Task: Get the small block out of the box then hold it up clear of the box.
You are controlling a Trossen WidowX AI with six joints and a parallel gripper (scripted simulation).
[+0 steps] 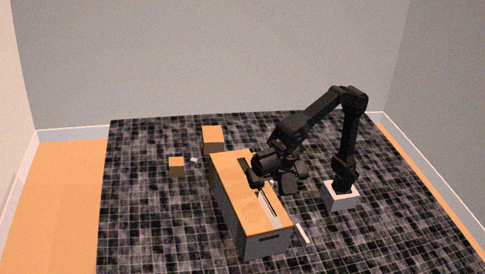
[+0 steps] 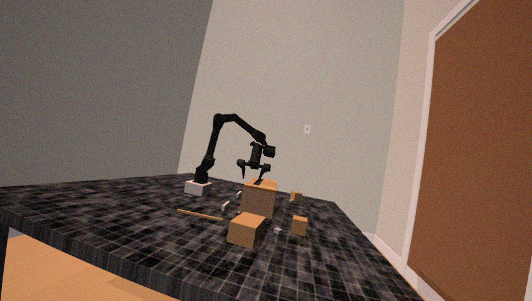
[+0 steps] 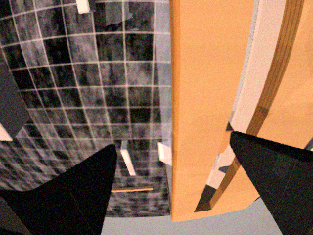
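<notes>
Right now the orange block is 5 cm ahead of my gripper tip, 3 cm to the right of it and 4 cm below it. Round my gripper tip: long box (4 cm ahead, 1 cm to the right, 6 cm below); thin stick (7 cm behind, 35 cm to the right, 12 cm below).
</notes>
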